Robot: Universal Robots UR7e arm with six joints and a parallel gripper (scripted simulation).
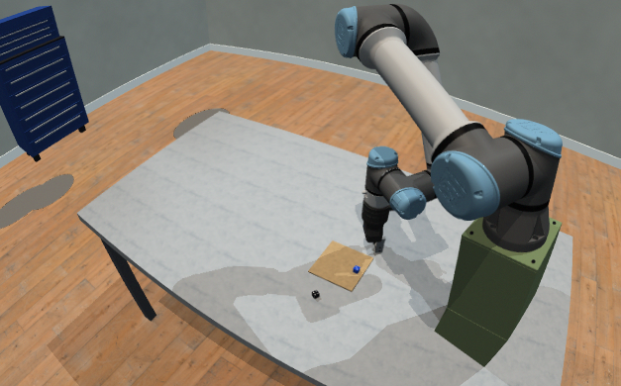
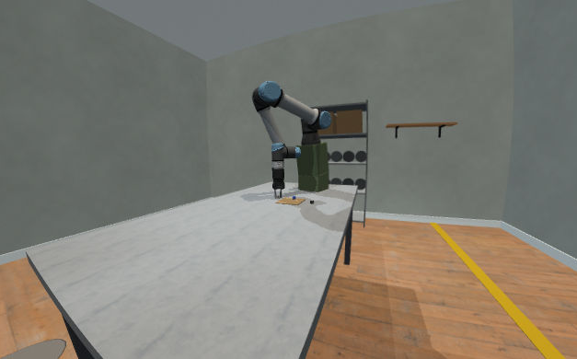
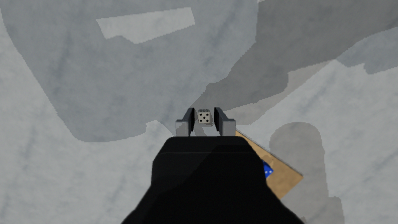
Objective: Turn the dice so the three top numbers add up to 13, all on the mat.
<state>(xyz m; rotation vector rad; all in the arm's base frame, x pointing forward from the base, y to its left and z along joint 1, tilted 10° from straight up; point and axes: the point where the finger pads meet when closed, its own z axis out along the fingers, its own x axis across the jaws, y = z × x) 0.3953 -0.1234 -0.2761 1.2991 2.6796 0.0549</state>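
Right now my hand is 10 mm above the white die. The rest, counted from my hand: blue die (10 mm ahead, 120 mm to the left, 10 mm below); then tan mat (60 mm ahead, 120 mm to the left, 20 mm below); then black die (60 mm ahead, 250 mm to the left, 10 mm below).
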